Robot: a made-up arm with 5 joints. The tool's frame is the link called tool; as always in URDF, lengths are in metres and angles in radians. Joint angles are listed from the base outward.
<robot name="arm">
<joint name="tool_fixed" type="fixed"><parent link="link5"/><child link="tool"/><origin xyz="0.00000 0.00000 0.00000" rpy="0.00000 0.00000 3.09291"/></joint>
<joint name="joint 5" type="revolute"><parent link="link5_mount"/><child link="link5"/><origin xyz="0.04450 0.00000 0.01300" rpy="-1.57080 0.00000 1.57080"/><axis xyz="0 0 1"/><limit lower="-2.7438" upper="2.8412"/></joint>
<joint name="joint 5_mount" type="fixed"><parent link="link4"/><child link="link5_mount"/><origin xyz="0.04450 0.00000 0.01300" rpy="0.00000 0.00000 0.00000"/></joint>
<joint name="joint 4" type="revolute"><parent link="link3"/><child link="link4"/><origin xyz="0.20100 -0.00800 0.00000" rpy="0.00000 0.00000 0.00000"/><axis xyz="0 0 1"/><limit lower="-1.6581" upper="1.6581"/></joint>
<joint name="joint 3" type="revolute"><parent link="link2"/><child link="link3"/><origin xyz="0.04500 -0.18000 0.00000" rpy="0.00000 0.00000 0.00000"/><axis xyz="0 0 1"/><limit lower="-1.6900" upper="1.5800"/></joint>
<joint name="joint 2" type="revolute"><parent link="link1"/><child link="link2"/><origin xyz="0.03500 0.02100 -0.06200" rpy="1.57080 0.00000 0.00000"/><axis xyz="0 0 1"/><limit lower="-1.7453" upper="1.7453"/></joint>
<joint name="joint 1" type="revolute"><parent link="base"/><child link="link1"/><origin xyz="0.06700 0.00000 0.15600" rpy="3.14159 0.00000 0.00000"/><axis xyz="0 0 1"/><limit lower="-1.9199" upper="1.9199"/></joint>
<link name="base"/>
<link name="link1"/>
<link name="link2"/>
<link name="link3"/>
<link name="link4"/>
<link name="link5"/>
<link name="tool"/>
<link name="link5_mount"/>
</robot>
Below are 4 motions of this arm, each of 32 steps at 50 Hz.
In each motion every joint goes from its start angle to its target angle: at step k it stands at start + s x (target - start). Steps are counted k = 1, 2, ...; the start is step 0. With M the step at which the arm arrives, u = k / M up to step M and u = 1 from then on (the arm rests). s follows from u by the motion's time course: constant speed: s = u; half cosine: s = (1 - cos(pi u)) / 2; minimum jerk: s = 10 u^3 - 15 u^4 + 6 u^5.
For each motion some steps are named. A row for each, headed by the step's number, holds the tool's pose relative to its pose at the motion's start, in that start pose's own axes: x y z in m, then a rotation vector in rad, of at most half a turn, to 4 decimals.
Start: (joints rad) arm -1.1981 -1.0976 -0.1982 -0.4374 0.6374
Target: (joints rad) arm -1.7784 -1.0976 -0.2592 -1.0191 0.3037
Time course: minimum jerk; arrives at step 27
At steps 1, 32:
1: 0.0000 0.0000 0.0000 -0.0002 -0.0002 -0.0004
32: -0.0031 -0.0872 0.0165 -0.5159 -0.4661 -0.8428

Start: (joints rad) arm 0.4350 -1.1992 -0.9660 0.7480 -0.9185
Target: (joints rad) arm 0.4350 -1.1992 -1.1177 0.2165 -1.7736
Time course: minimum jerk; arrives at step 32
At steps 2, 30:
2: 0.0001 0.0002 0.0000 0.0012 -0.0009 -0.0019
30: 0.0431 0.0624 0.0430 0.6911 -0.1236 -0.8191

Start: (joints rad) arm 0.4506 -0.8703 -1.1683 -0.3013 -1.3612
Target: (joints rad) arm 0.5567 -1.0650 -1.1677 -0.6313 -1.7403
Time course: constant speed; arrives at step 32
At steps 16, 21, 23, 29, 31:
16: -0.0050 0.0612 -0.0023 0.2644 0.0243 -0.1554
21: -0.0075 0.0802 -0.0010 0.3462 0.0440 -0.2051
23: -0.0086 0.0878 -0.0002 0.3787 0.0535 -0.2250
29: -0.0122 0.1102 0.0033 0.4753 0.0875 -0.2850
31: -0.0135 0.1175 0.0047 0.5071 0.1006 -0.3050

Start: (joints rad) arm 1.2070 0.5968 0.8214 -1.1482 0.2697
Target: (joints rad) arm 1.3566 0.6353 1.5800 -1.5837 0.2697
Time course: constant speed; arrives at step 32
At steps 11, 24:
11: -0.0319 -0.0055 0.0508 -0.0202 0.1319 -0.0168
24: -0.0494 -0.0089 0.1162 -0.0415 0.2870 -0.0444

